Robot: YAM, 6 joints.
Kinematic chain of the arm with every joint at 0, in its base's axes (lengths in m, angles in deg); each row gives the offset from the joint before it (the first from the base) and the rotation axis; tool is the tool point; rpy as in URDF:
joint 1: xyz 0 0 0.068 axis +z
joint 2: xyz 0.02 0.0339 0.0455 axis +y
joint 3: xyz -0.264 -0.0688 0 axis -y
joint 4: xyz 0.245 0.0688 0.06 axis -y
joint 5: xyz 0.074 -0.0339 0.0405 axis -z
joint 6: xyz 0.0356 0 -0.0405 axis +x
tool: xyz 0 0 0 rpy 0 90 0
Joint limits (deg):
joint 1: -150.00..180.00
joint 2: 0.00..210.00
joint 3: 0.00..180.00
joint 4: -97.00..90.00
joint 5: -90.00..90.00
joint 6: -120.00..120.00
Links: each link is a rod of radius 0.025 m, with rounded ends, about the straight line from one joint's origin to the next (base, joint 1, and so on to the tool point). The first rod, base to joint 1, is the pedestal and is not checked.
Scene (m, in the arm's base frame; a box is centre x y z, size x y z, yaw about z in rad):
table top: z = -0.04
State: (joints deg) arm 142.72 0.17 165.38 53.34 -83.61 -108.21
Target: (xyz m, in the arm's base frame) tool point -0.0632 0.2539 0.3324
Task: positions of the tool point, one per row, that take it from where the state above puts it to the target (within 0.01 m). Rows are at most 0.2 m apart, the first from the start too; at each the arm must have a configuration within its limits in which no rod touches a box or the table.
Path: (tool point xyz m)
1: 0.3748 -0.3992 0.2434
2: 0.2857 -0.3816 0.4015
3: 0.1757 -0.3099 0.5224
4: 0.0687 -0.1937 0.5900
5: -0.0154 -0.0534 0.5972
6: -0.0644 0.0844 0.5469
7: -0.0774 0.1934 0.4520
8: -0.0632 0.2539 0.3324

